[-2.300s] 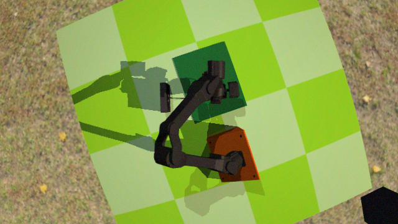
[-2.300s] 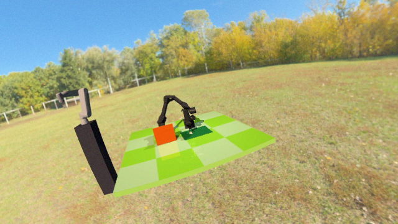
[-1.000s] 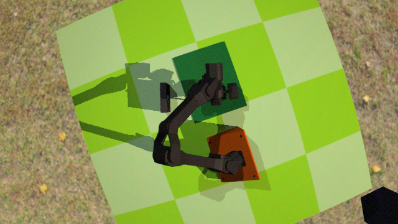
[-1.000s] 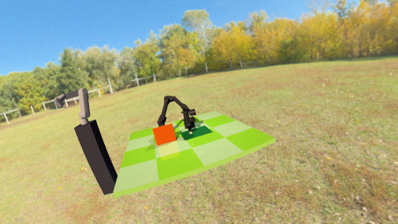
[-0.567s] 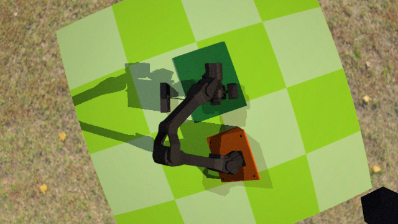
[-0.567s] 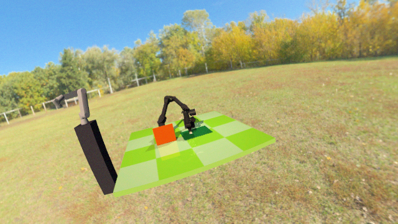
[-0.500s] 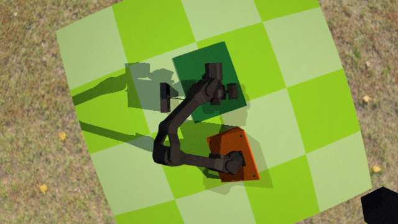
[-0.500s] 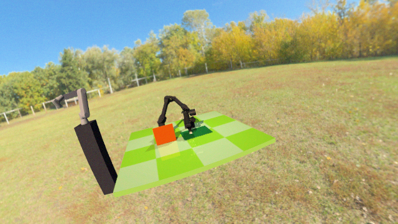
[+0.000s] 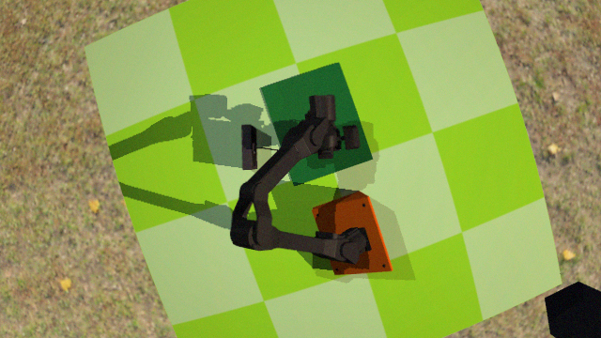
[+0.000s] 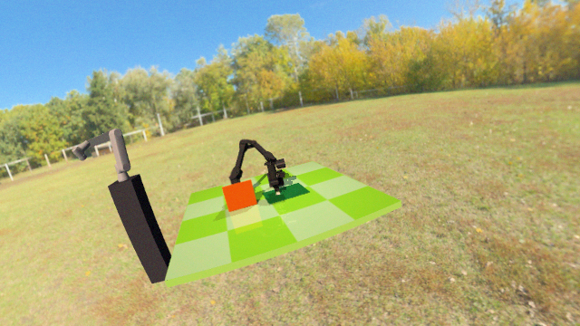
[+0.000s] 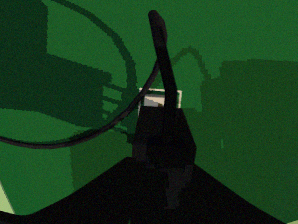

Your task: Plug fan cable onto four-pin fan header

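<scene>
Now: gripper tip 40 mm above the light-coloured header and 10 mm short of it. From my gripper tip the other things lie so: black fan (180 mm to the left, 40 mm ahead, 20 mm above); black fan plug (10 mm ahead, 10 mm above); board (60 mm ahead, 50 mm below).
</scene>
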